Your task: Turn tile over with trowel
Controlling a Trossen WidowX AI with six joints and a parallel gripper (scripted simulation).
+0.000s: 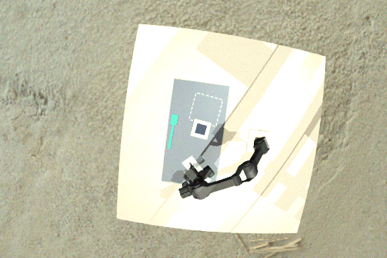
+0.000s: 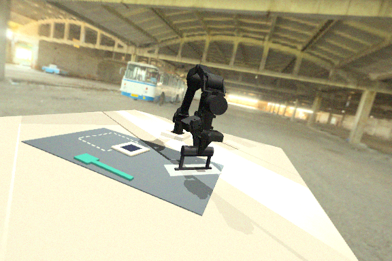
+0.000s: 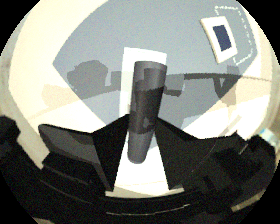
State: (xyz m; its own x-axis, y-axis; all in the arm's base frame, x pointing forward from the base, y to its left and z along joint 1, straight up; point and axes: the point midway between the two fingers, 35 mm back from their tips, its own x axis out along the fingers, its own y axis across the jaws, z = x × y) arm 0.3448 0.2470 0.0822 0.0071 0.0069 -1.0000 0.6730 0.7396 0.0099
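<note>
Now: gripper tip 22 cm to the left of the grey mat, 8 cm above it and 5 cm short of it. The rest, counted from my gripper tip: cream tile 27 cm to the right, 6 cm below, 3 cm ahead; green trowel 24 cm to the right, 19 cm ahead, 6 cm below.
</note>
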